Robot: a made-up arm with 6 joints.
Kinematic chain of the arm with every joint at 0, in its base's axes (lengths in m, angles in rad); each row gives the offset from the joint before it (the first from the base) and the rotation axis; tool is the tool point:
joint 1: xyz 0 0 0.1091 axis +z
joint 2: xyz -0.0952 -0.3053 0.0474 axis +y
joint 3: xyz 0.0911 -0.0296 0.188 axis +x
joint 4: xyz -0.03 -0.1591 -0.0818 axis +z
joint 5: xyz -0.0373 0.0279 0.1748 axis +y
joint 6: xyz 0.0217 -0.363 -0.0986 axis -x
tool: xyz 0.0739 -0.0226 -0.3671
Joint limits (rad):
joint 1: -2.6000..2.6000
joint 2: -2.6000..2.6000
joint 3: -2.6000..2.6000
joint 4: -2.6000..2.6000
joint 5: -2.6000..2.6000
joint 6: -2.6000..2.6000
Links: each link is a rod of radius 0.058 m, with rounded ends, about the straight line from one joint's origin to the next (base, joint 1, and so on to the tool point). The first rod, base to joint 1, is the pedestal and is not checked.
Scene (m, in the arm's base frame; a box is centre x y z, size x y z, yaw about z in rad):
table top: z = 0
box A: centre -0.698 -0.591 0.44 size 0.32 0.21 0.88 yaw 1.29
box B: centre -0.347 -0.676 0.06 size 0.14 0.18 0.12 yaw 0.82
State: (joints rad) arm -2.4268 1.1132 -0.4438 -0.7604 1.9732 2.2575
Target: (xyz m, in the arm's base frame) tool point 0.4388 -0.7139 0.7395
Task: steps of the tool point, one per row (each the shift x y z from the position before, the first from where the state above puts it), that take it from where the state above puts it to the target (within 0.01 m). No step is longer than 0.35 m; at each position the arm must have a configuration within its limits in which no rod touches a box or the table.
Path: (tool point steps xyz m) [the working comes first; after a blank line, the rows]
Joints at the target: -0.4854 1.1496 -1.4509 -0.2794 1.9900 1.7927
Straight joint move there: touches box A.

1: -0.0920 -0.2544 0.0964
2: 0.0117 -0.2368 0.0927
3: 0.0883 -0.1800 0.0820
4: 0.1247 -0.1026 0.0645
5: 0.1388 -0.2814 0.0038
6: 0.2454 -0.2106 -0.0339
7: 0.3139 -0.0987 -0.0728
8: 0.3287 0.0342 -0.1098

